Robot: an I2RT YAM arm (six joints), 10 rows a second.
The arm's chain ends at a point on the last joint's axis. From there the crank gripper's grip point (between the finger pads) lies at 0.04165 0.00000 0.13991 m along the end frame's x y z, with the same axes.
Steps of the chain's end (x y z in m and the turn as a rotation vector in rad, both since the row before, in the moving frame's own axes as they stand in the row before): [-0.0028 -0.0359 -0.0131 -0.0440 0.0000 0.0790]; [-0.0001 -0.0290 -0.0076 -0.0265 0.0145 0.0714]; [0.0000 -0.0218 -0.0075 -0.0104 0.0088 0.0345]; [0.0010 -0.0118 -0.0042 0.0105 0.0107 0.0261]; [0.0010 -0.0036 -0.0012 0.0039 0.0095 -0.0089]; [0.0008 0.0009 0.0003 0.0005 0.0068 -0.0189]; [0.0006 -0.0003 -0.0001 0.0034 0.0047 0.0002]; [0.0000 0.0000 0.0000 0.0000 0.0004 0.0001]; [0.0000 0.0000 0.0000 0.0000 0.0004 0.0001]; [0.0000 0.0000 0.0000 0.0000 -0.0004 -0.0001]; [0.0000 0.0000 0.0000 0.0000 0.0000 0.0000]
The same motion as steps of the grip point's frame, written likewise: [-0.0032 -0.0265 -0.0133 -0.0440 0.0000 0.0790]; [0.0017 -0.0223 -0.0083 -0.0265 0.0145 0.0714]; [0.0012 -0.0189 -0.0079 -0.0104 0.0088 0.0345]; [0.0025 -0.0122 -0.0047 0.0105 0.0107 0.0261]; [0.0023 -0.0045 -0.0016 0.0039 0.0095 -0.0089]; [0.0017 0.0000 0.0000 0.0005 0.0068 -0.0189]; [0.0013 -0.0008 -0.0003 0.0034 0.0047 0.0002]; [0.0001 0.0000 0.0000 0.0000 0.0004 0.0001]; [0.0001 0.0000 0.0000 0.0000 0.0004 0.0001]; [-0.0001 0.0000 0.0000 0.0000 -0.0004 -0.0001]; [0.0000 0.0000 0.0000 0.0000 0.0000 0.0000]
